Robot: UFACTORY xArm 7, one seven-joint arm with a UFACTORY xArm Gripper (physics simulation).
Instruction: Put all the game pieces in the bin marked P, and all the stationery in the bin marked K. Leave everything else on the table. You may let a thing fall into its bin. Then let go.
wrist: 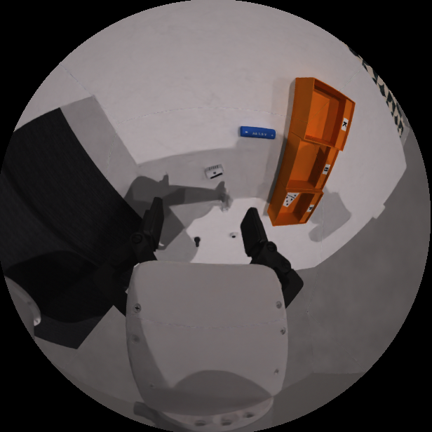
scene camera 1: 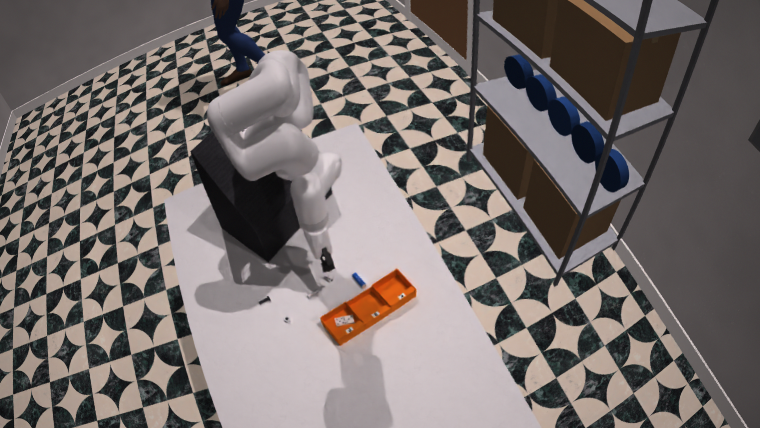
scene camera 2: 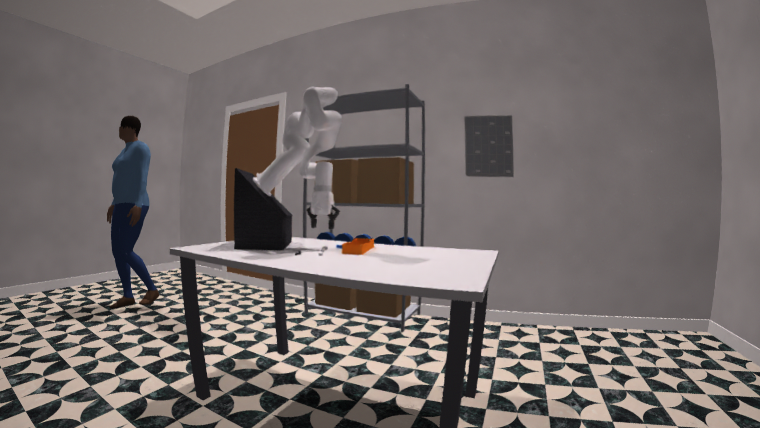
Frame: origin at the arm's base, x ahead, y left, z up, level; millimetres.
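Where they show: gripper, fingertip midpoint: [scene camera 1: 322,256] [scene camera 2: 322,228]; arm's base at its link origin: [scene camera 2: 261,187].
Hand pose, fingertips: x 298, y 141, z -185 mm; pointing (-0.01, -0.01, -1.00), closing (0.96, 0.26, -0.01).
Things, the pixels of their top centre, and the offset from my fingertips. "*": a spot on its surface instead. Level surfaces: height alone.
- white domino at its top centre: [scene camera 1: 344,320] 159 mm ahead, 29 mm left, 78 mm down
- bin P at a spot on its surface: [scene camera 1: 340,339] * 226 mm ahead, 12 mm left, 59 mm down
- Bin K at a spot on its surface: [scene camera 1: 390,284] * 66 mm ahead, 166 mm left, 85 mm down
- small pale piece at its top centre: [scene camera 1: 312,292] 59 mm ahead, 47 mm right, 79 mm down
- small black piece at its top centre: [scene camera 1: 263,299] 63 mm ahead, 191 mm right, 79 mm down
- tiny white piece with a dark spot, top centre: [scene camera 1: 286,318] 130 mm ahead, 129 mm right, 84 mm down
- blue battery-like cylinder at its top centre: [scene camera 1: 359,279] 38 mm ahead, 86 mm left, 78 mm down
- Bin B at its top centre: [scene camera 1: 368,304] [scene camera 2: 359,241] 134 mm ahead, 98 mm left, 53 mm down
- table at its surface level: 92 mm down
My gripper [scene camera 1: 327,263] [scene camera 2: 322,223] [wrist: 204,211] is open and empty, above the table. A white domino [scene camera 1: 344,320] [wrist: 290,199] lies in bin P [scene camera 1: 340,339] [wrist: 299,214]. Bin K [scene camera 1: 390,284] [wrist: 320,117] looks empty. A small silvery block with a dark slot, like a sharpener [wrist: 214,171], lies beyond the fingers in the wrist view. A small pale piece [scene camera 1: 313,294] [wrist: 225,200] is near it. A small black piece [scene camera 1: 264,300] [wrist: 197,241] and a tiny white piece with a dark spot [scene camera 1: 287,320] [wrist: 233,235] lie farther off; their kinds are unclear.
A blue battery-like cylinder [scene camera 1: 358,279] [wrist: 257,132] lies beside the orange bins. Bin B [scene camera 1: 366,306] [wrist: 302,165], between P and K, looks empty. The black arm base [scene camera 1: 255,212] [scene camera 2: 260,217] stands on the table [scene camera 1: 425,372] [scene camera 2: 425,271]. A person [scene camera 2: 130,207] stands behind it.
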